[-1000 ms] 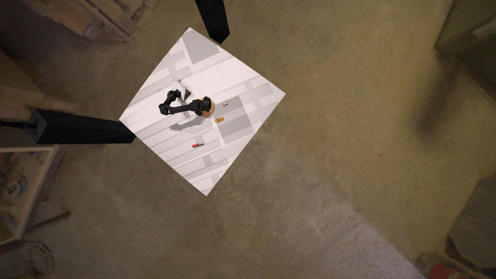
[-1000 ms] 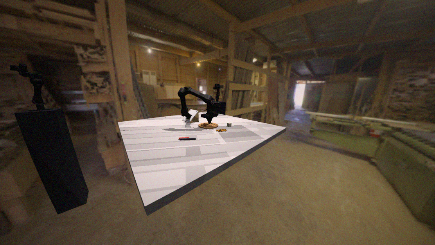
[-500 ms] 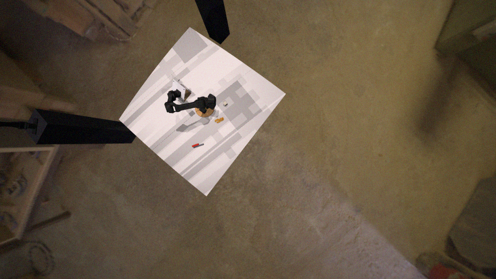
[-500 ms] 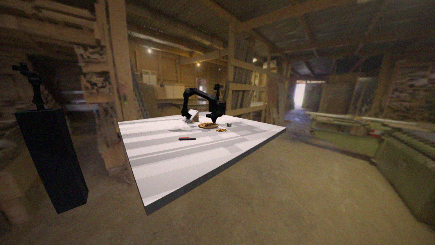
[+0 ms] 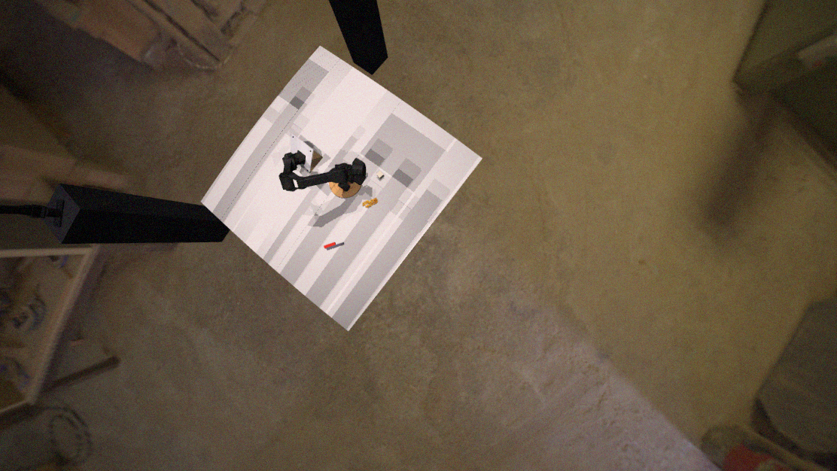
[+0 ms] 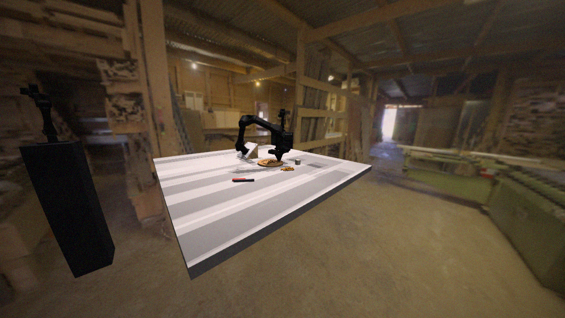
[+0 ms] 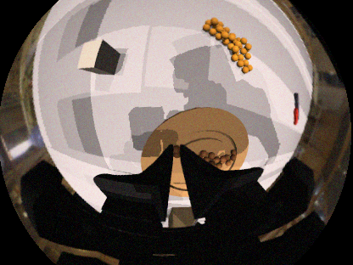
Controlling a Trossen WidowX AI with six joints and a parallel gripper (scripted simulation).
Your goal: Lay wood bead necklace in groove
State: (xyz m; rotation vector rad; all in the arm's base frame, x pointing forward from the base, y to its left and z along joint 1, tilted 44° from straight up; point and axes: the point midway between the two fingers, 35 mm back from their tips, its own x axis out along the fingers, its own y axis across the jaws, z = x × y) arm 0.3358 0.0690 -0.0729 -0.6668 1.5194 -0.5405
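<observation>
Now: gripper tip 100 mm to the right of the small grey cube and 100 mm short of it. Also, from my gripper tip: black marker (400 mm to the right, 130 mm ahead, 10 mm below).
</observation>
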